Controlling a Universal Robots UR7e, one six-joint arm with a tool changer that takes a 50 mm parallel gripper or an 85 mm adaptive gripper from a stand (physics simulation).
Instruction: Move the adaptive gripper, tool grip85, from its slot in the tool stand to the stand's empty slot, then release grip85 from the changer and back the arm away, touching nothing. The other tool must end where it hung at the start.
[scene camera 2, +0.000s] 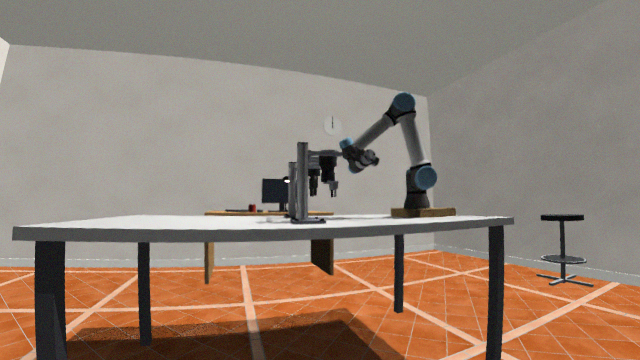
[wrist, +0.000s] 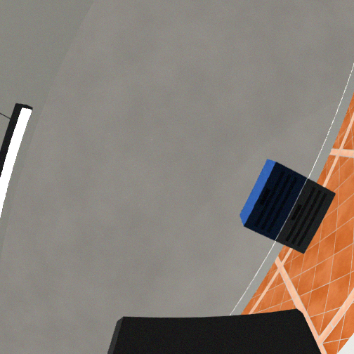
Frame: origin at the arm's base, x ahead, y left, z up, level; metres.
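Seen in the pictures: hand, tool point: (scene camera 2: 369, 155); arm's base, link origin: (scene camera 2: 416, 208).
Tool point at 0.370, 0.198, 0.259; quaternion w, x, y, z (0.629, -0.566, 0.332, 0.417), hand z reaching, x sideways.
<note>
Pixels of each thing's middle, then the offset from my tool point to it, as dx, dy, dz. "spot": a spot on its surface instead. Level surfaces: height alone.
- broad black body, body centre: (scene camera 2: 328, 173) +0.221, +0.083, -0.105
- slimmer black tool, surface spot: (scene camera 2: 313, 183) spot: +0.242, -0.204, -0.121
- white table, surface height: dz -0.307
The tool stand (scene camera 2: 302, 182) has a grey upright on the table, with arms near its top. Two dark tools hang below them: a broad black body (scene camera 2: 327, 169) with a lighter grey part beneath it, and a slimmer black tool (scene camera 2: 313, 183) to its left. Which is grip85 is too small to tell, and so is whether its fingers are open. The arm's wrist (scene camera 2: 357, 156) is just right of the stand, with its dark end turned to the right; no tool shows clearly on it. The empty slot cannot be made out. A black block (wrist: 215, 335) fills the bottom edge of the wrist view; the stand does not show there.
The stand is on the white table (scene camera 2: 165, 224). The arm's base stands on a wooden block (scene camera 2: 425, 212) at the right. A desk with a monitor (scene camera 2: 274, 190) is behind, and a stool (scene camera 2: 562, 218) at the right. A blue and dark box (wrist: 287, 206) shows in the wrist view.
</note>
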